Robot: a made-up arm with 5 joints.
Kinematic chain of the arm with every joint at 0, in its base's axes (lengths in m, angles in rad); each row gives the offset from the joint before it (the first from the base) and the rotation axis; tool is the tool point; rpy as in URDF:
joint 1: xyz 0.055 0 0.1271 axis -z
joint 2: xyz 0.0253 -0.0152 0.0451 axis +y
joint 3: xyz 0.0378 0 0.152 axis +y
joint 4: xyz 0.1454 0 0.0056 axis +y
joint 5: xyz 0.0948 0.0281 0 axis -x
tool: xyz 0 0 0 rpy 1.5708 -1.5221 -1.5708
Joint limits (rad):
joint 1: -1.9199..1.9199
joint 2: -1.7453..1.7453
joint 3: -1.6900..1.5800
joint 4: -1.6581..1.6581
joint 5: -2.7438..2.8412
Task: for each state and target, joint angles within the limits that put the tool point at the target. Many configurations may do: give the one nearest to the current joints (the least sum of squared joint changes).
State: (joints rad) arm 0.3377 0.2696 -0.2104 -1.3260 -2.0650
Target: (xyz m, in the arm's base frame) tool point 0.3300 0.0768 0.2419
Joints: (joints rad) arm -0.2271 0.3604 0.5604 -1.5158 -2.0650
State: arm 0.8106 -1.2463 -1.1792 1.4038 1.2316
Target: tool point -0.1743 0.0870 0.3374
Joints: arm 0.3100 -1.5766 -1.2744 1.5244 1.2316
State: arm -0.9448 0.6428 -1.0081 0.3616 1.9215
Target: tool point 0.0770 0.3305 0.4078
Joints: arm -1.4654 0.4492 -1.0797 0.3654 1.9215
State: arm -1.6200 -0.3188 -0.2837 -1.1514 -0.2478
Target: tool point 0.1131 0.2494 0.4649
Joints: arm -1.2915 0.1464 -0.5437 -0.7499 -0.2478
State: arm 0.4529 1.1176 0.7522 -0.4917 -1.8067
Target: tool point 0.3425 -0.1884 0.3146
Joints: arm 0.6176 0.3683 -0.1415 -0.6792 -1.8067
